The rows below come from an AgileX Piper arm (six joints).
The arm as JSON. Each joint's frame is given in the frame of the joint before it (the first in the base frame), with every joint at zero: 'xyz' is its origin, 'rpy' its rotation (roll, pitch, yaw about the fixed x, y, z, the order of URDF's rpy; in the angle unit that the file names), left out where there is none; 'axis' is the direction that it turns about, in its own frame. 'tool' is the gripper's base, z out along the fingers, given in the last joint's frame.
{
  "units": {
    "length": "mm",
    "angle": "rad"
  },
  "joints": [
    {
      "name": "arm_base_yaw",
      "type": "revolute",
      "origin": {
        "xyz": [
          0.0,
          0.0,
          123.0
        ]
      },
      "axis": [
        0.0,
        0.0,
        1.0
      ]
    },
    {
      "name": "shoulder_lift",
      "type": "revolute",
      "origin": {
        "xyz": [
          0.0,
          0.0,
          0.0
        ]
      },
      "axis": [
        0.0,
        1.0,
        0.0
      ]
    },
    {
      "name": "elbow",
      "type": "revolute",
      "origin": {
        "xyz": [
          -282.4,
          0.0,
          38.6
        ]
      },
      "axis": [
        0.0,
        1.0,
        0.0
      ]
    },
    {
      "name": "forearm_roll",
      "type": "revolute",
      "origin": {
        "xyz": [
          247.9,
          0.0,
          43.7
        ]
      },
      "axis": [
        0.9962,
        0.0,
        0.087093
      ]
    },
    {
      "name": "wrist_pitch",
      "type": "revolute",
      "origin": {
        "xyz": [
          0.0,
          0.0,
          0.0
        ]
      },
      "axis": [
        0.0,
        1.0,
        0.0
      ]
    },
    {
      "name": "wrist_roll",
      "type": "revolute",
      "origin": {
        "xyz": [
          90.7,
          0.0,
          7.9
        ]
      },
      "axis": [
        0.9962,
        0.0,
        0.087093
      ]
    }
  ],
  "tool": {
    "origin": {
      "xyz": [
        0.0,
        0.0,
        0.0
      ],
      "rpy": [
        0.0,
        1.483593,
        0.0
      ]
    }
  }
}
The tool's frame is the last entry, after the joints.
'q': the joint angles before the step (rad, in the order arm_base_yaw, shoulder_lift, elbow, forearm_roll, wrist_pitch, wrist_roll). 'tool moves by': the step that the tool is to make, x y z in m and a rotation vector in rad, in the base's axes. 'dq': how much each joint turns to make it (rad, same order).
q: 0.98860, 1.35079, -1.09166, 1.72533, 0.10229, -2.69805
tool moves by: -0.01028, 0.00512, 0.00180, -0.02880, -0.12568, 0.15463
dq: -0.00337, 0.00156, 0.00000, 0.00004, 0.14075, -0.14822
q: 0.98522, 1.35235, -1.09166, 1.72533, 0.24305, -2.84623
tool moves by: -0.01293, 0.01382, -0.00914, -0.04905, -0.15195, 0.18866
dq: 0.01762, 0.03615, -0.00001, -0.01239, 0.14898, -0.18035
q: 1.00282, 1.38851, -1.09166, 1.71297, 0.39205, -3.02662
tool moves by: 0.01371, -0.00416, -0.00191, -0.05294, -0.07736, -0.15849
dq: 0.00469, -0.00172, -0.00191, 0.00200, -0.17820, -0.06278
